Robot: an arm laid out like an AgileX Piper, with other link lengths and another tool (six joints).
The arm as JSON. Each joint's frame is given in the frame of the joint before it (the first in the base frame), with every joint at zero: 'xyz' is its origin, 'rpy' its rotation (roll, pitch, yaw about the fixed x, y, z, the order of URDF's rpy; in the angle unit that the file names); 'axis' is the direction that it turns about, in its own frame. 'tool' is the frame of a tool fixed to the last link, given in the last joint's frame.
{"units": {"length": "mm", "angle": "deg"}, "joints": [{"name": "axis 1", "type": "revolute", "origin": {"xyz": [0.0, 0.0, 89.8], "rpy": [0.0, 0.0, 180.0]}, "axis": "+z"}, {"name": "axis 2", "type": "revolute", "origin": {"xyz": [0.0, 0.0, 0.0], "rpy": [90.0, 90.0, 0.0]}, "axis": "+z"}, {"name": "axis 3", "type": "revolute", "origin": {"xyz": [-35.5, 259.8, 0.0], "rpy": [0.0, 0.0, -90.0]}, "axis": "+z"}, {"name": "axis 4", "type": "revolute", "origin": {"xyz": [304.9, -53.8, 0.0], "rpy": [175.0, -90.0, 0.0]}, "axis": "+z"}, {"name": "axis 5", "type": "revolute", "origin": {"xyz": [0.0, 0.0, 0.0], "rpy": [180.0, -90.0, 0.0]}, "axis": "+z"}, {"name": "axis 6", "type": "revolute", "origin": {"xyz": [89.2, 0.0, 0.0], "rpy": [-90.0, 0.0, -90.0]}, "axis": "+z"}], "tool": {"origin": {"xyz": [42.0, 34.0, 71.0], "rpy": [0.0, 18.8, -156.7]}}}
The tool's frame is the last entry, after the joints.
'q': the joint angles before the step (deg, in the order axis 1, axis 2, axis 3, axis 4, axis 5, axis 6). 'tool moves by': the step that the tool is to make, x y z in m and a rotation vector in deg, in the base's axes. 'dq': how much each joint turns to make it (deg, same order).
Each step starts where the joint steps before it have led.
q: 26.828, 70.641, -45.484, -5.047, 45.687, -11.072
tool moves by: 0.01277, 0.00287, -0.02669, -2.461, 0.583, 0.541
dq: 0.000, 5.576, -0.001, -2.717, -3.890, 1.003
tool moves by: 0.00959, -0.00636, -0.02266, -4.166, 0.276, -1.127
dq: 0.000, 4.563, 0.001, -6.223, -1.888, 4.731
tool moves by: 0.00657, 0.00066, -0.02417, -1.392, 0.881, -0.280
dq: 0.001, 4.612, 0.000, -2.458, -2.905, 2.422
